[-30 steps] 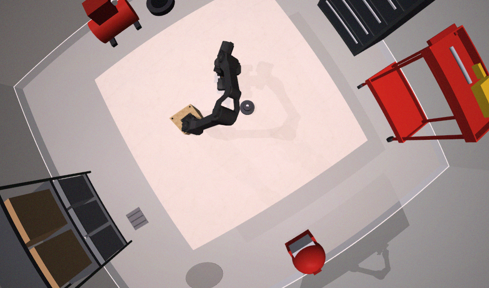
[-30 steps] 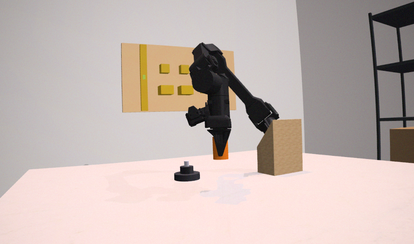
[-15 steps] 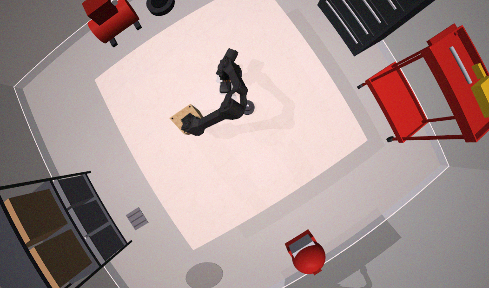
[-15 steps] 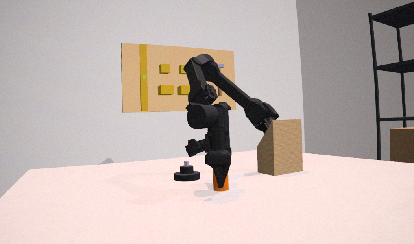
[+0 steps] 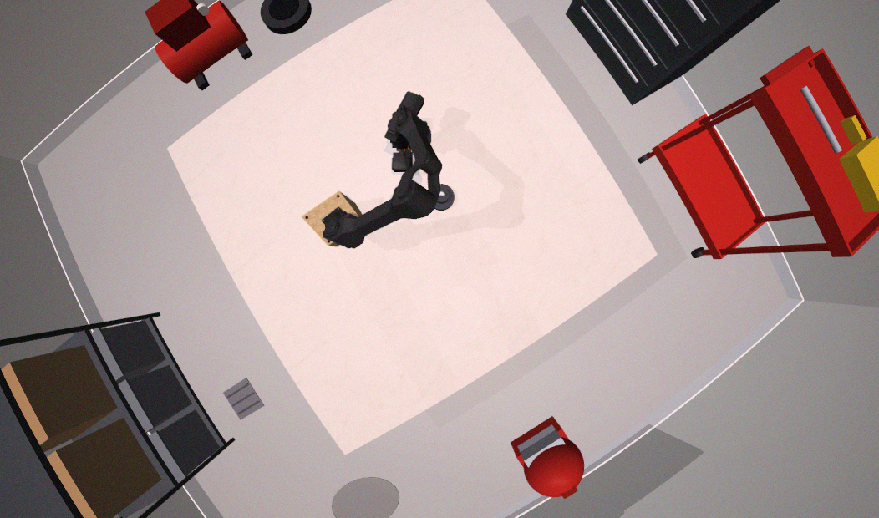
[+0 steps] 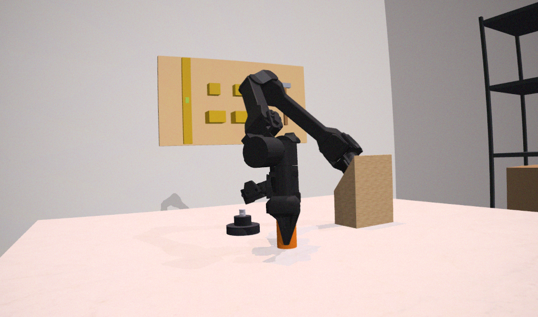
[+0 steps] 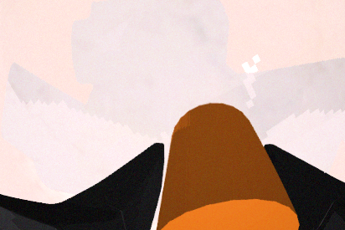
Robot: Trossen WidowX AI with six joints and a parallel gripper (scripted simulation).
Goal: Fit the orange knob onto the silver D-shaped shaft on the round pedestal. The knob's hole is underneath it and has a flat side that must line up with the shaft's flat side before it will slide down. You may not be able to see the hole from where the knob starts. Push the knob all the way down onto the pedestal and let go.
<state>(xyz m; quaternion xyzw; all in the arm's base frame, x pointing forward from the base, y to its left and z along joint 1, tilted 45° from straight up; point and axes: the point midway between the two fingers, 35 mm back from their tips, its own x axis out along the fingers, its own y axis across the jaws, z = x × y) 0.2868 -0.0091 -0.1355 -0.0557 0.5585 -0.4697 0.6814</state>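
Right now my gripper tip is 30 mm below the knob. From my gripper tip the other things lie so: pedestal: 200 mm to the right, 20 mm above.
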